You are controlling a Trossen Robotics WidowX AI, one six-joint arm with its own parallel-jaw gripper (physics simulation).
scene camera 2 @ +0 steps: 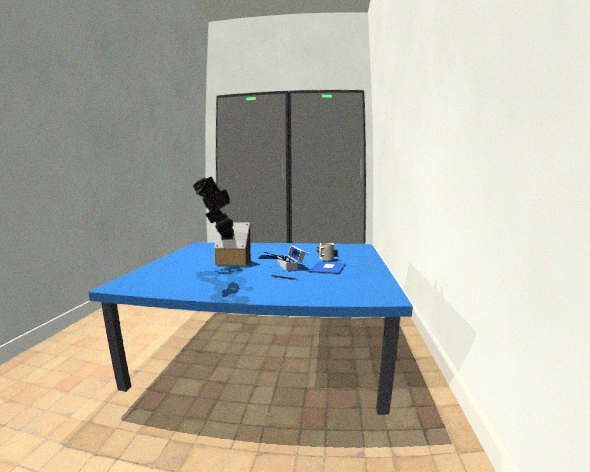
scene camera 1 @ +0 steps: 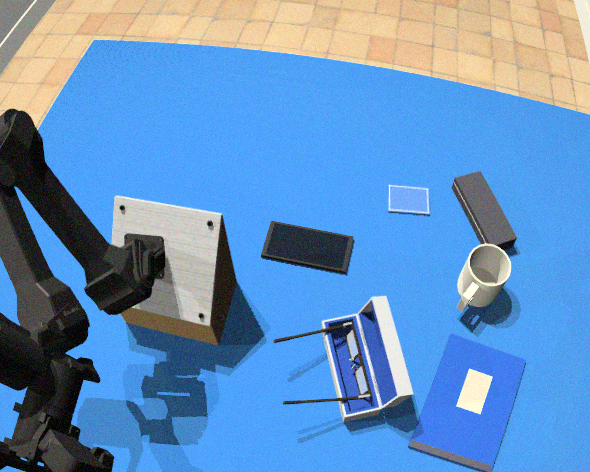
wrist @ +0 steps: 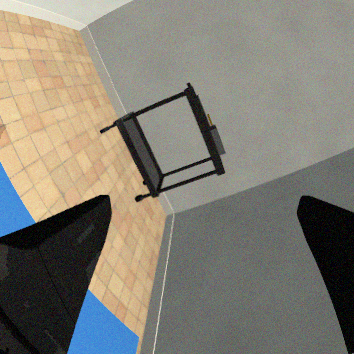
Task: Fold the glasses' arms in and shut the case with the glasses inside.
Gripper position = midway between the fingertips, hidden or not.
My gripper (scene camera 2: pixel 201 203) is open, with nothing in its grasp. A blue card (scene camera 1: pixel 401 199) and a white mug (scene camera 1: pixel 487 269) rest on the table.
My gripper shows as well in the wrist view (wrist: pixel 209 205). The wrist view does not show the blue card: it is out of frame. The wrist view misses the white mug: it is out of frame.
